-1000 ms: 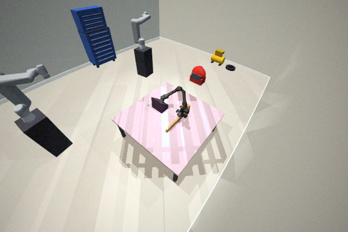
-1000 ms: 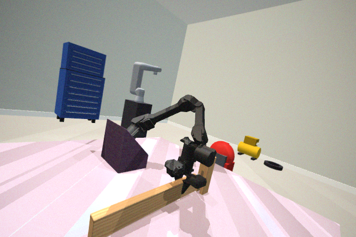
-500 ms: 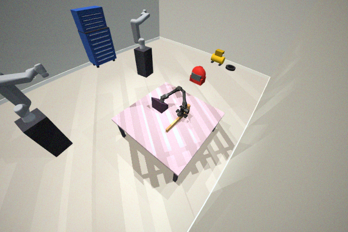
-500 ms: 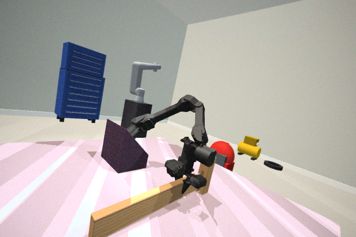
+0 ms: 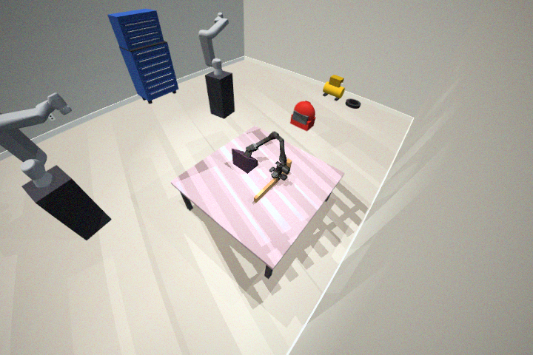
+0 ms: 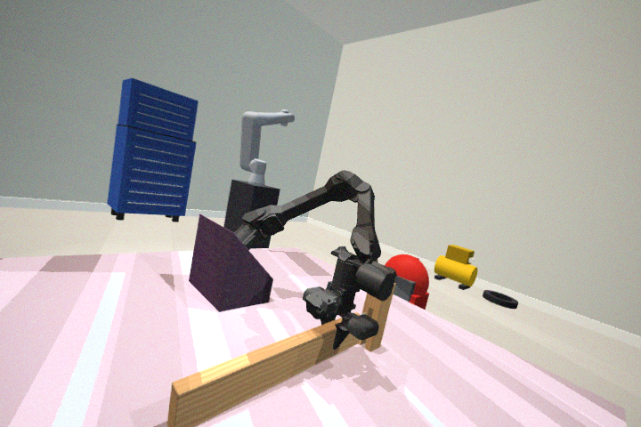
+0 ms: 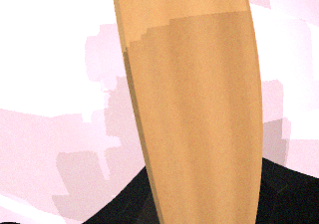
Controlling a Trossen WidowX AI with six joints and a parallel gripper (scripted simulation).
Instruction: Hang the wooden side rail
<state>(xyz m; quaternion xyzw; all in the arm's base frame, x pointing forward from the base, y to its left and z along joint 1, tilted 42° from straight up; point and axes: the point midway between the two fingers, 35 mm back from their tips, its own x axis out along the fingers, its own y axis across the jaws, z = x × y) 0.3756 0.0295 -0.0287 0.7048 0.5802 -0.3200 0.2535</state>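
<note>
Right now the headboard post is 160 mm to the left of my gripper tip, 40 mm above it and 20 mm ahead of it.
</note>
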